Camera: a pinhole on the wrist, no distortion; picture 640 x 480 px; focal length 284.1 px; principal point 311.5 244.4 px. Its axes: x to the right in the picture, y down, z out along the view. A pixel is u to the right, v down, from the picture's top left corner.
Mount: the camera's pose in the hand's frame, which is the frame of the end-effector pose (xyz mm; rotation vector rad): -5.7 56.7 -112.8 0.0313 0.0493 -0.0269
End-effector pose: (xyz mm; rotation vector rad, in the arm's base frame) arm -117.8 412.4 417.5 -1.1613 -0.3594 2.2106
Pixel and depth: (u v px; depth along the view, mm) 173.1 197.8 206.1
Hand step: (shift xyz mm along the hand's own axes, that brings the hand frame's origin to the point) -96.8 19.0 96.9
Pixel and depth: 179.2 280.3 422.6
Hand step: -180.1 101.7 320.5
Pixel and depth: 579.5 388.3 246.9
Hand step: 242.4 167.7 125.9
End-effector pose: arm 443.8 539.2 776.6 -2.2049 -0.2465 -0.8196
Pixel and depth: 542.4 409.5 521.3
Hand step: 451.2 331.7 395.8
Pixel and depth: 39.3 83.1 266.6
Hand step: -251.9 -96.4 161.4
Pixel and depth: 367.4 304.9 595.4
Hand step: 143.9 161.3 479.6
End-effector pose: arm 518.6 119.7 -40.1 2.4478 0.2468 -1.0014
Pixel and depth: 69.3 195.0 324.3
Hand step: -267.5 -2.8 223.0
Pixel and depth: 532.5 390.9 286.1
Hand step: 234.6 189.2 166.3
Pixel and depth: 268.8 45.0 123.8
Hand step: -20.6 -33.6 9.1
